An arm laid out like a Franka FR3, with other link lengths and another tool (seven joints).
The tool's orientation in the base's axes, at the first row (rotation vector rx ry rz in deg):
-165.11 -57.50 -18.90
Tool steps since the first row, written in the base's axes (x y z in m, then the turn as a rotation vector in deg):
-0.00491 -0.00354 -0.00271 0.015 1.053 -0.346
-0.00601 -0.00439 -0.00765 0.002 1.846 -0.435
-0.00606 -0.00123 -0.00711 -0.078 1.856 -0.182
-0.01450 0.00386 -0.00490 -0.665 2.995 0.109
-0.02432 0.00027 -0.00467 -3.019 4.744 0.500
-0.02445 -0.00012 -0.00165 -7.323 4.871 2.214
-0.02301 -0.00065 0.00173 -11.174 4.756 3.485
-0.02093 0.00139 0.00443 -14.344 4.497 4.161
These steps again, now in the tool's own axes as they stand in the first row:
-0.00650 -0.00028 0.00128 0.571 -0.817 0.485
-0.00897 -0.00031 0.00578 1.021 -1.447 0.679
-0.00697 -0.00282 0.00568 1.023 -1.504 0.420
-0.00984 -0.01204 0.00273 1.330 -2.760 0.189
-0.01945 -0.01532 0.00026 0.680 -5.592 -0.369
-0.01911 -0.01509 -0.00276 -2.143 -8.360 -2.787
-0.01757 -0.01377 -0.00587 -4.866 -10.658 -4.727
-0.01414 -0.01408 -0.00785 -7.290 -12.422 -5.985

